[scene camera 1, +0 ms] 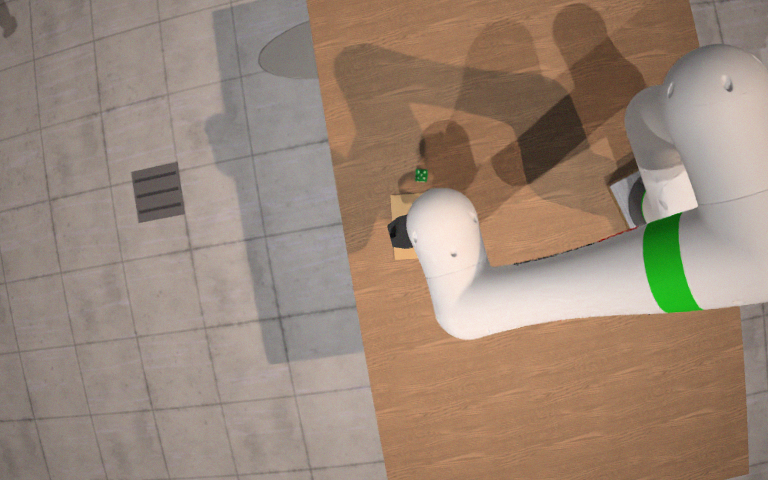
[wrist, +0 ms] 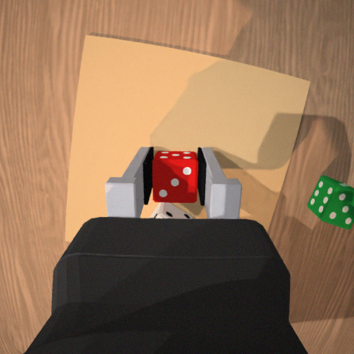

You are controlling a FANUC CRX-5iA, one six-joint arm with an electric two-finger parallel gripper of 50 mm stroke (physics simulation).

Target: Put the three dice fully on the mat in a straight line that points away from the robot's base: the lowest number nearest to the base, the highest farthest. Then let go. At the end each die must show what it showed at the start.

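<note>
The light tan mat (scene camera 1: 398, 202) (wrist: 115, 90) lies partly under the arm in the scene view. In the wrist view the red die (wrist: 166, 172) is between the fingers over the mat, three pips on its large face towards the camera. My gripper (wrist: 175, 164) is open, its pads close beside the red die without gripping it. The white die (wrist: 164, 210) shows partly on the base side of the red die, mostly hidden by the gripper body; its dark pips show but its top number is unclear. The green die (scene camera 1: 421, 174) (wrist: 334, 202) lies beside the mat on the wood, five on top.
The arm (scene camera 1: 543, 294) reaches in from the right over the wooden table (scene camera 1: 538, 396) and hides most of the mat. A pale box-like block (scene camera 1: 624, 199) shows near the arm's base. The table's far edge is left of the mat, with tiled floor beyond.
</note>
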